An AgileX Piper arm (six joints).
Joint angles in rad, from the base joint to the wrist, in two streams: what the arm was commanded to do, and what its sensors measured. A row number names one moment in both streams.
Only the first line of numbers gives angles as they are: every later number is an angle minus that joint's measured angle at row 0.
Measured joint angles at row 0:
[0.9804 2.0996 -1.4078 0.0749 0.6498 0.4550]
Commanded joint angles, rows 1 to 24:
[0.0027 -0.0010 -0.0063 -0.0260 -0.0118 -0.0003]
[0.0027 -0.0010 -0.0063 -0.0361 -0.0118 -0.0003]
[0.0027 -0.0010 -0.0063 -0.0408 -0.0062 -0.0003]
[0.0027 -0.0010 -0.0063 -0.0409 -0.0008 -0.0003]
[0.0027 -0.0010 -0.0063 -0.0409 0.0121 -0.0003]
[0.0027 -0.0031 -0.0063 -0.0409 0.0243 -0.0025]
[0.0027 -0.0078 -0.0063 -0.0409 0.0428 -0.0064]
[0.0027 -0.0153 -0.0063 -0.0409 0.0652 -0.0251]
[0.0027 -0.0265 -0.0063 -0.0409 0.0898 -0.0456]
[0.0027 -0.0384 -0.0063 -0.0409 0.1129 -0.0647]
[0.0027 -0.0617 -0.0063 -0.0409 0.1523 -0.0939]
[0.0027 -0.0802 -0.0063 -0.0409 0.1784 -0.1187]
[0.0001 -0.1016 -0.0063 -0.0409 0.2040 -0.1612]
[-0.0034 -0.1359 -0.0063 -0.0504 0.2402 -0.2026]
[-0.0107 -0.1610 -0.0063 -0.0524 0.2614 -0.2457]
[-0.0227 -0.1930 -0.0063 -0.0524 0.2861 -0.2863]
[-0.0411 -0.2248 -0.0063 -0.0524 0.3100 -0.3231]
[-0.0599 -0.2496 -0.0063 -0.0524 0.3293 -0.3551]
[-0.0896 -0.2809 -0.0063 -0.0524 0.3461 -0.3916]
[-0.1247 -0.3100 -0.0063 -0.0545 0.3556 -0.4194]
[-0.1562 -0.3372 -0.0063 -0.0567 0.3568 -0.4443]
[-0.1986 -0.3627 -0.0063 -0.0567 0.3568 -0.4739]
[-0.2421 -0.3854 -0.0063 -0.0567 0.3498 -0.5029]
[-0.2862 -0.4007 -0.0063 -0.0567 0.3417 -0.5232]
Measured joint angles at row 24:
[-0.1489 -0.3186 0.0000 -0.0409 0.3403 -0.4150]
